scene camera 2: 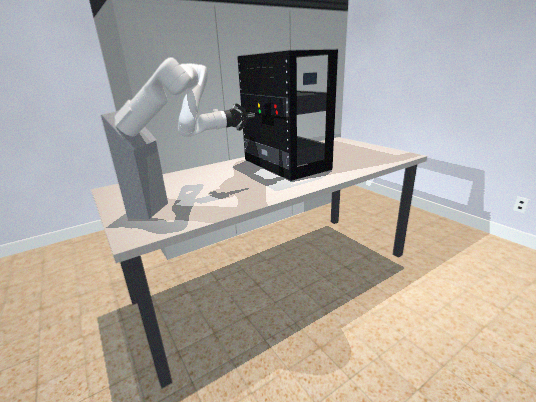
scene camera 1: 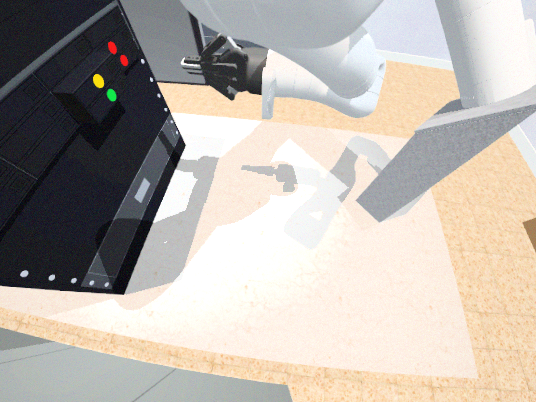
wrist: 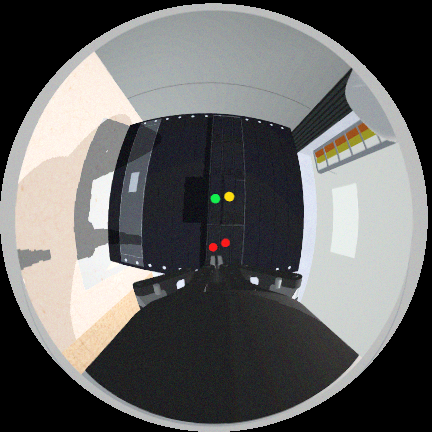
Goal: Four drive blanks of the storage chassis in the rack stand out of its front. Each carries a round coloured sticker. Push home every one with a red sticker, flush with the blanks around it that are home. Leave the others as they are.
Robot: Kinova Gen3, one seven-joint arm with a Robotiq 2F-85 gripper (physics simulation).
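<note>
Two red-sticker blanks, an upper one [scene camera 1: 112, 48] [scene camera 2: 275, 106] [wrist: 225, 243] and a lower one [scene camera 1: 124, 60] [scene camera 2: 276, 112] [wrist: 213, 247], look level with the chassis front [wrist: 232, 150], with no side faces showing. The yellow-sticker blank [scene camera 1: 98, 81] [scene camera 2: 258, 105] [wrist: 229, 196] and the green-sticker blank [scene camera 1: 111, 95] [scene camera 2: 259, 111] [wrist: 215, 198] stand out as a block and cast a dark shadow below. My gripper [scene camera 1: 186, 64] [scene camera 2: 253, 115] [wrist: 215, 262] is shut and empty, apart from the rack front. In the wrist view its fingertips show just below the red stickers.
The black rack [scene camera 1: 60, 200] [scene camera 2: 292, 115] [wrist: 170, 175] stands on the table [scene camera 1: 350, 300] [scene camera 2: 225, 220]. A lighter panel [scene camera 1: 142, 190] [scene camera 2: 265, 151] [wrist: 134, 182] crosses its lower front. The arm's grey pedestal [scene camera 1: 425, 155] [scene camera 2: 135, 175] stands at the other end of the table.
</note>
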